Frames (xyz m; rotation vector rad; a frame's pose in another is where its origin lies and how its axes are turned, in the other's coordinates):
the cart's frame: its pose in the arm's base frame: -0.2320 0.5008 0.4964 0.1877 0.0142 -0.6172
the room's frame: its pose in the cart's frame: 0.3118 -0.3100 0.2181 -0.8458 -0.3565 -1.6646
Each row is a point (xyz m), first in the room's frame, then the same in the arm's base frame.
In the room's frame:
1: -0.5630 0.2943 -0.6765
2: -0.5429 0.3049 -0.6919
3: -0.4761 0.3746 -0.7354
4: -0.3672 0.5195 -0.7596
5: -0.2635 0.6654 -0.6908
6: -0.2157 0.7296 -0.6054
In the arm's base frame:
1: -0.1224 0.0649 -0.2903
2: -0.1353 0.0410 -0.2940
3: -0.1522 -0.0621 -0.3115
4: -0.1318 -0.2438 -0.3139
5: -0.0510 -0.4049 -0.2484
6: 0.0173 -0.4667 -0.1762

